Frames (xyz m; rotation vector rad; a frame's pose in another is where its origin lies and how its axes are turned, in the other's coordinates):
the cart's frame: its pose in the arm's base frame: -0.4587 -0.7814 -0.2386 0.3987 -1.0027 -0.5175
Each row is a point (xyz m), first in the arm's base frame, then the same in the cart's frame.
Working: the arm's base frame: its pose in the cart's frame: -0.0888 0.8659 -0.3469 -0.3987 1.0027 0.5175

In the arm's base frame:
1: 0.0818 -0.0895 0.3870
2: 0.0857 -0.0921 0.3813
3: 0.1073 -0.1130 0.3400
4: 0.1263 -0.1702 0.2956
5: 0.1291 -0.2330 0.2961
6: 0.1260 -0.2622 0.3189
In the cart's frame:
1: 0.2652 1.0207 -0.2236
2: 0.2645 1.0164 -0.2296
3: 0.2576 0.9820 -0.2667
4: 0.2685 0.9160 -0.3002
5: 0.3064 0.8659 -0.2973
6: 0.3377 0.8539 -0.2812

